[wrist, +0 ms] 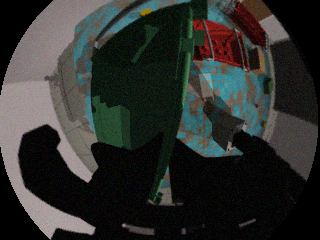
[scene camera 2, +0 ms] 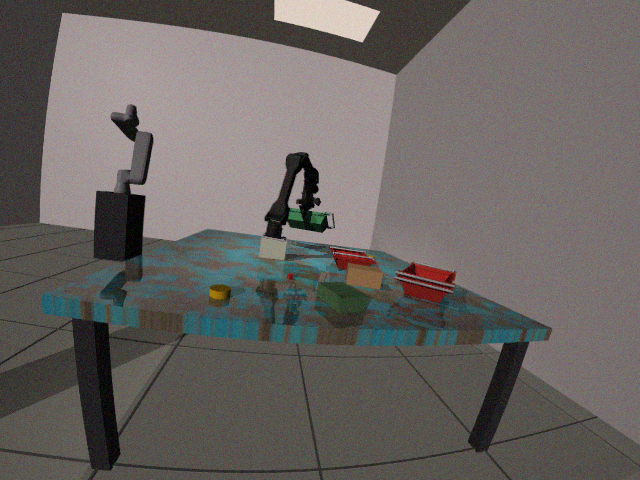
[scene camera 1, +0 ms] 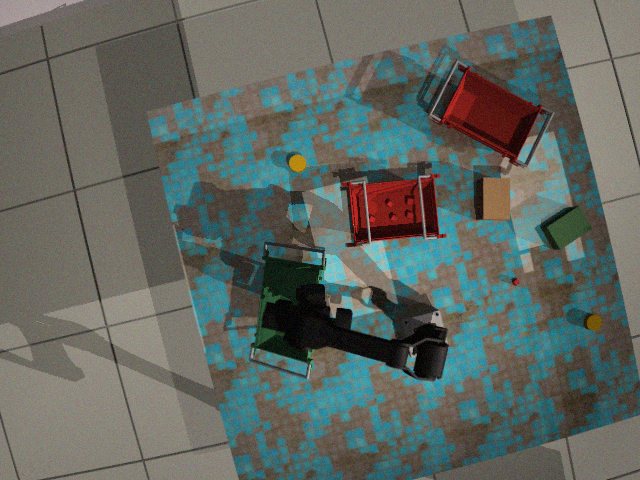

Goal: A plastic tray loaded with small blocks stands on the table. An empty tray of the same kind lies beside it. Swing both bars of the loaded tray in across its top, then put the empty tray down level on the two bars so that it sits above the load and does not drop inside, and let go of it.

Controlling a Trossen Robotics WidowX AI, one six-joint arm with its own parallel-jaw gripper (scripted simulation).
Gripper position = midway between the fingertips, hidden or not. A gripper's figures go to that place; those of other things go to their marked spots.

Scene:
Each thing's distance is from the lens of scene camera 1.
my gripper (scene camera 1: 314, 311): 115 cm
green tray (scene camera 1: 281, 278): 120 cm
tan box (scene camera 1: 493, 194): 135 cm
green block (scene camera 1: 567, 227): 146 cm
The marked spots on the green tray and the green block are 86 cm apart.

